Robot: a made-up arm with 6 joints. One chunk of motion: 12 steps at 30 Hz.
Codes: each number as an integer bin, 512 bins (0 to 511) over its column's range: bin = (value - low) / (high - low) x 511, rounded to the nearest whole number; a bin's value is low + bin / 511 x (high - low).
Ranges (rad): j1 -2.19..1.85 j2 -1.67..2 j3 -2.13..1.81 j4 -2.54..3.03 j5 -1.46..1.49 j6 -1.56..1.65
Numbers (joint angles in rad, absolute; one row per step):
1: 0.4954 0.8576 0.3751 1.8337 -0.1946 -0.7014
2: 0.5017 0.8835 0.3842 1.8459 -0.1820 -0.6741
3: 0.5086 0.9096 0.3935 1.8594 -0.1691 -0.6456
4: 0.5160 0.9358 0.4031 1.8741 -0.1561 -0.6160
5: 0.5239 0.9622 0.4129 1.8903 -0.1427 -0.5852
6: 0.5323 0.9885 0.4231 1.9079 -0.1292 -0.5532
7: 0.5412 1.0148 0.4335 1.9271 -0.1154 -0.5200
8: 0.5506 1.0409 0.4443 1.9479 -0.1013 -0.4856
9: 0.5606 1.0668 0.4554 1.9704 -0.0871 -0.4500
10: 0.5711 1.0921 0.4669 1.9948 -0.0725 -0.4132
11: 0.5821 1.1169 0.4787 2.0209 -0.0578 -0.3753
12: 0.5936 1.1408 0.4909 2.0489 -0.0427 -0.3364
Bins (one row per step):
1: 340 352 325 401 219 137
2: 340 356 326 402 221 141
3: 341 359 327 404 224 146
4: 342 363 329 405 226 150
5: 343 366 330 406 228 155
6: 344 370 331 408 231 160
7: 345 374 332 410 233 166
8: 347 377 334 412 235 171
9: 348 381 335 414 238 177
10: 349 385 337 416 240 183
11: 351 388 338 418 243 189
12: 352 391 340 421 246 195

